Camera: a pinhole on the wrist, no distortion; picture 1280 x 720 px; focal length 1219.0 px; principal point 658.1 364.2 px. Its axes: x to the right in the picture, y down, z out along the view. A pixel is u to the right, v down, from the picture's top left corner.
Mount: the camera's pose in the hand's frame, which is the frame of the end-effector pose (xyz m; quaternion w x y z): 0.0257 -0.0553 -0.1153 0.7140 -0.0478 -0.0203 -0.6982
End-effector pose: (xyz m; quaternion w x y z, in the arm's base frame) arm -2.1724 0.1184 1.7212 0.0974 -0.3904 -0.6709 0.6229
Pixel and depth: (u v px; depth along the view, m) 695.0 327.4 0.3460
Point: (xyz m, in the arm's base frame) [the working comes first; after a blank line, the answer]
In the camera's frame: 0.0105 -0.0104 0.3460

-2.3469 -0.0355 1.6935
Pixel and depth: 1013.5 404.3 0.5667
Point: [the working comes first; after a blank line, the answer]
In the camera's frame: 0.1652 0.0186 0.5667

-2.5717 -0.1754 1.7515
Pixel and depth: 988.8 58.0 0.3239
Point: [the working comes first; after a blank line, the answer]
In the camera's frame: 0.0879 -0.0814 0.3239

-2.3249 -0.0651 1.7942
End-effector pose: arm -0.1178 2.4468 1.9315 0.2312 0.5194 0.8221 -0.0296
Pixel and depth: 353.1 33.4 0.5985
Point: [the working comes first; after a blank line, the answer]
In the camera's frame: -0.1497 -0.1624 0.5985

0.2173 2.2796 1.5874
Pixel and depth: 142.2 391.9 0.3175
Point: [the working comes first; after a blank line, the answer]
In the camera's frame: -0.1344 0.0072 0.3175

0.0277 2.4778 1.7683
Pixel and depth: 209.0 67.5 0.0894
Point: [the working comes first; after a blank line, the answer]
In the camera's frame: -0.0329 -0.0218 0.0894

-0.1426 2.4540 1.9516
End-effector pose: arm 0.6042 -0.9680 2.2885 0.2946 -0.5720 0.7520 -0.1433
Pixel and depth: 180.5 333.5 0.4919
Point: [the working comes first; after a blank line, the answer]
In the camera's frame: -0.1927 -0.0124 0.4919

0.6730 -0.8945 1.8998
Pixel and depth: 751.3 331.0 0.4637
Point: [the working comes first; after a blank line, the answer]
In the camera's frame: 0.0355 -0.0126 0.4637

0.8468 -0.9692 2.0304
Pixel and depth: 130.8 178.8 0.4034
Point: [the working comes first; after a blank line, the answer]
In the camera's frame: -0.1745 -0.0614 0.4034

0.6523 -0.8642 1.9958
